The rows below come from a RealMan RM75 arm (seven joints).
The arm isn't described. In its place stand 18 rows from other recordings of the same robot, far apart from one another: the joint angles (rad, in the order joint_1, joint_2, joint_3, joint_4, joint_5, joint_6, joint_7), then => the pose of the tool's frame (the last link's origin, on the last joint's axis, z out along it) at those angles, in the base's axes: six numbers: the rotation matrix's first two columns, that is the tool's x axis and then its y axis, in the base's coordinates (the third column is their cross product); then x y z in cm.
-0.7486, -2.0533, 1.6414, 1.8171, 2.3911, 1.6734, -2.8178 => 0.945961, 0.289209, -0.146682, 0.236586, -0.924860, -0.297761, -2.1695, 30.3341, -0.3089
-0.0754, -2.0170, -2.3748, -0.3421, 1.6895, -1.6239, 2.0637 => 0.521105, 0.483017, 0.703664, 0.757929, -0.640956, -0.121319, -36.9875, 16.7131, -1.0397
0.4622, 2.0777, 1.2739, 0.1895, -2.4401, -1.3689, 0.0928 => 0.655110, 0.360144, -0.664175, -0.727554, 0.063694, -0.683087, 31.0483, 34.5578, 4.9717
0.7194, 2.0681, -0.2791, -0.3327, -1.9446, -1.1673, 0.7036 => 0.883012, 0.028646, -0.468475, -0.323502, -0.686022, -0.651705, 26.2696, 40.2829, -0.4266
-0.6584, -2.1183, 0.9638, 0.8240, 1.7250, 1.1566, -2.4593 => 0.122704, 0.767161, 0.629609, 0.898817, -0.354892, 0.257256, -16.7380, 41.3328, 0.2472
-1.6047, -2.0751, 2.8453, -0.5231, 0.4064, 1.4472, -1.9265 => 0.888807, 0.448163, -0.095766, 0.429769, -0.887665, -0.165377, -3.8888, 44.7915, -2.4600
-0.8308, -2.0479, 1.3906, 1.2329, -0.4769, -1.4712, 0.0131 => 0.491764, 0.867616, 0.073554, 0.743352, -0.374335, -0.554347, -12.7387, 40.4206, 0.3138
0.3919, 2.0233, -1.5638, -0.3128, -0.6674, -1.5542, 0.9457 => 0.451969, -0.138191, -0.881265, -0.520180, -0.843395, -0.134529, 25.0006, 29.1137, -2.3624
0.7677, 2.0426, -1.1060, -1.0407, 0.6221, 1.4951, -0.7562 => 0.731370, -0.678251, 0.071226, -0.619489, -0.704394, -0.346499, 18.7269, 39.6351, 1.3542
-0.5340, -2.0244, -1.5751, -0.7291, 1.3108, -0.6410, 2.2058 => 0.985236, -0.075891, 0.153462, 0.045394, -0.748494, -0.661586, -22.4501, 40.4197, -4.5464
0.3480, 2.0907, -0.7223, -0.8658, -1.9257, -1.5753, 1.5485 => 0.716615, -0.432551, -0.547141, -0.606482, -0.773857, -0.182551, 29.0265, 30.2392, 3.2225
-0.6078, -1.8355, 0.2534, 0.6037, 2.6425, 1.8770, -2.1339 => 0.250900, 0.946309, 0.203836, 0.955904, -0.275408, 0.101967, -32.5548, 30.2538, 9.9474
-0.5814, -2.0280, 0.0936, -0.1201, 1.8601, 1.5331, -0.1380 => 0.694090, -0.340037, 0.634519, 0.319452, -0.644394, -0.694772, -24.7453, 31.9485, -3.5785
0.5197, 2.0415, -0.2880, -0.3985, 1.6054, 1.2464, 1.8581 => 0.210058, 0.306051, 0.928552, 0.929490, 0.232010, -0.286740, 32.3359, 36.9618, 7.2314
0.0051, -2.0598, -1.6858, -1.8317, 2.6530, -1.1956, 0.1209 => 0.455761, 0.784634, 0.420277, 0.769656, -0.110215, -0.628874, -25.4522, 28.8438, 7.2050
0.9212, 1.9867, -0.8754, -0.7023, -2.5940, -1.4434, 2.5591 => 0.448367, -0.893199, -0.034104, -0.857389, -0.418978, -0.298901, 20.5027, 41.7726, 1.4480
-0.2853, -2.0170, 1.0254, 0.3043, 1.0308, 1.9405, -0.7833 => 0.383822, -0.201253, 0.901209, 0.401282, -0.842637, -0.359078, -27.3649, 24.3368, 3.8066
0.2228, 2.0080, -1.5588, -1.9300, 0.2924, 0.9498, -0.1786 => 0.862886, -0.356716, -0.358024, -0.468628, -0.299460, -0.831090, 14.5752, 35.5841, 10.4219
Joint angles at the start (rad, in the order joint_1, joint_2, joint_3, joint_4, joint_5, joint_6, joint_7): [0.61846 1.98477 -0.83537 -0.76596 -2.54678 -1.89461 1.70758]
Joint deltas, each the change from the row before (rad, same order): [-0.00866 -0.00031 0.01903 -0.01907 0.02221 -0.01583 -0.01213]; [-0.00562 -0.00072 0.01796 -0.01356 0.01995 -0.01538 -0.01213]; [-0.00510 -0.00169 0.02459 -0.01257 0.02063 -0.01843 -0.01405]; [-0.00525 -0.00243 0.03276 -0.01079 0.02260 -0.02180 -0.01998]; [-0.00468 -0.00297 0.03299 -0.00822 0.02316 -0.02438 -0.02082]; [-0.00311 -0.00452 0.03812 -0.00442 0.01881 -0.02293 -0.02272]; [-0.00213 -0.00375 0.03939 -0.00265 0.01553 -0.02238 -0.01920]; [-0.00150 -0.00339 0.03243 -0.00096 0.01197 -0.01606 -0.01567]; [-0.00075 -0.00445 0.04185 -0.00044 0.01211 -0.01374 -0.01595]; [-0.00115 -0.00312 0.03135 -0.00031 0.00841 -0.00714 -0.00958]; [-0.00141 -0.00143 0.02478 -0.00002 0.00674 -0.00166 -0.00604]
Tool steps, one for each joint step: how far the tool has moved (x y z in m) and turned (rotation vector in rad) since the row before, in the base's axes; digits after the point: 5 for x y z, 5 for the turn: [-0.00223 0.00018 0.00403 0.02037 0.03186 0.00939]; [-0.00231 0.00017 0.00358 0.01629 0.03023 0.00972]; [-0.00235 0.00016 0.00458 0.01927 0.03493 0.00957]; [-0.00228 -0.00009 0.00556 0.02361 0.04271 0.01230]; [-0.00229 -0.00056 0.00572 0.02172 0.04436 0.01362]; [-0.00148 -0.00036 0.00637 0.02514 0.04251 0.01315]; [-0.00125 -0.00055 0.00603 0.02445 0.04053 0.00961]; [-0.00069 -0.00031 0.00492 0.02215 0.03151 0.00774]; [-0.00031 0.00042 0.00611 0.03273 0.03422 0.00537]; [0.00023 0.00040 0.00446 0.02679 0.02332 0.00079]; [0.00048 0.00053 0.00306 0.02379 0.01738 -0.00216]
